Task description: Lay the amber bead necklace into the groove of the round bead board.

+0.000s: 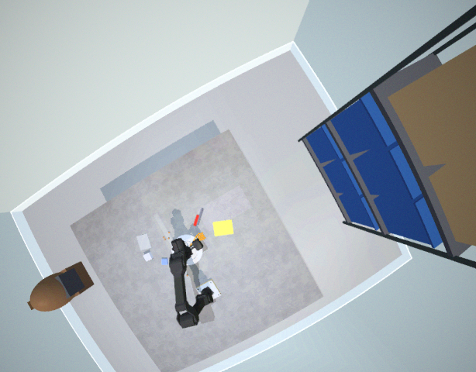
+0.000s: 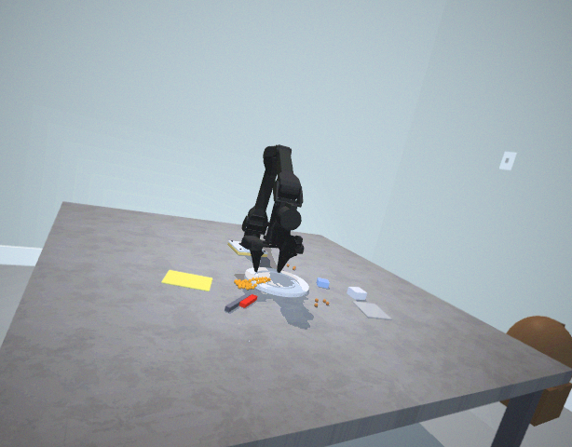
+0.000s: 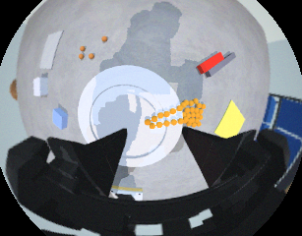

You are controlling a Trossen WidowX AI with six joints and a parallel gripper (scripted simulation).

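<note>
My gripper tip is 5 cm to the right of the round white bead board and 3 cm above it. The rest, counted from my gripper tip: yellow sheet (22 cm to the right, 5 cm behind, 4 cm below); blue block (22 cm to the left, 3 cm below, 3 cm ahead); grey tool (14 cm to the right, 10 cm ahead, 3 cm below).
</note>
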